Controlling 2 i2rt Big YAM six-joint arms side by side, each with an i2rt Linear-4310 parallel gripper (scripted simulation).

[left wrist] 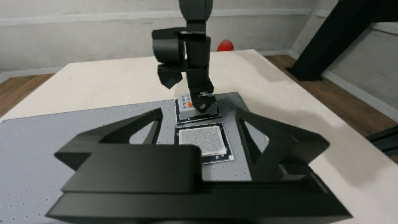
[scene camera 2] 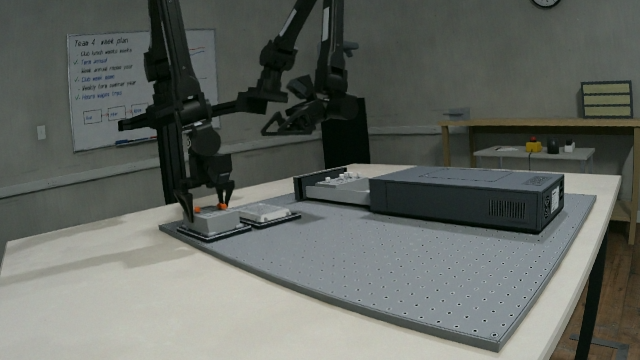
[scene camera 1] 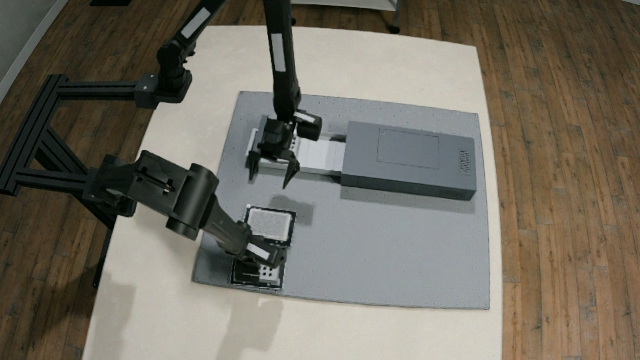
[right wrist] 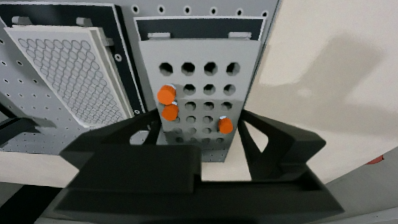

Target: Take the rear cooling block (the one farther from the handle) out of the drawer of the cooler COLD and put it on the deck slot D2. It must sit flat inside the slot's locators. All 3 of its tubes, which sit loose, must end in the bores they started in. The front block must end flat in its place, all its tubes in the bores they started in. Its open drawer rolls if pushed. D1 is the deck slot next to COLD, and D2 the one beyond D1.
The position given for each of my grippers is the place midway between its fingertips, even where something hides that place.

Note:
In view: my left gripper (scene camera 2: 269, 133), my right gripper (scene camera 2: 208, 218), a white plate (scene camera 1: 272, 225) and a cooler COLD (scene camera 2: 527, 201).
The white plate shows as well in the left wrist view (left wrist: 209, 139) and in the right wrist view (right wrist: 73, 62). The cooler COLD is seen too in scene camera 1 (scene camera 1: 380, 157). My left gripper also shows in the left wrist view (left wrist: 199, 111) and in scene camera 1 (scene camera 1: 266, 184). The left wrist view does not show the cooler COLD: it is out of frame.

